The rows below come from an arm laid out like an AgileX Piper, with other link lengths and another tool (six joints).
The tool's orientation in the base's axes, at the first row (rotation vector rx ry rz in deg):
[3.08, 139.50, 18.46]
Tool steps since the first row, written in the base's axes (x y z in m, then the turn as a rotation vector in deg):
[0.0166, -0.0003, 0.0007, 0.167, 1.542, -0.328]
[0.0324, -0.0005, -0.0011, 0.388, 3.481, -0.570]
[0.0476, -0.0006, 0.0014, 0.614, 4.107, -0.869]
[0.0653, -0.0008, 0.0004, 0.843, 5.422, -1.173]
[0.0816, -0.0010, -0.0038, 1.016, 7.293, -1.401]
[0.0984, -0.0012, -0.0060, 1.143, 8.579, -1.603]
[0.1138, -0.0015, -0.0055, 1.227, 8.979, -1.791]
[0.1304, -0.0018, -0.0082, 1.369, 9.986, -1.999]
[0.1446, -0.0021, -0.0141, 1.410, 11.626, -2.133]
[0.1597, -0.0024, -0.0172, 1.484, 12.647, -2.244]
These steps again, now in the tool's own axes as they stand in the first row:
[-0.0133, -0.0009, 0.0099, 0.262, 1.406, 0.684]
[-0.0244, -0.0022, 0.0212, 0.477, 3.215, 1.424]
[-0.0378, -0.0024, 0.0289, 0.564, 3.738, 1.925]
[-0.0509, -0.0036, 0.0408, 0.736, 4.928, 2.581]
[-0.0609, -0.0055, 0.0542, 0.971, 6.676, 3.266]
[-0.0725, -0.0070, 0.0664, 1.155, 7.867, 3.775]
[-0.0848, -0.0079, 0.0757, 1.256, 8.205, 4.055]
[-0.0960, -0.0096, 0.0881, 1.397, 9.123, 4.517]
[-0.1033, -0.0119, 0.1014, 1.648, 10.677, 4.999]
[-0.1131, -0.0136, 0.1132, 1.784, 11.636, 5.349]

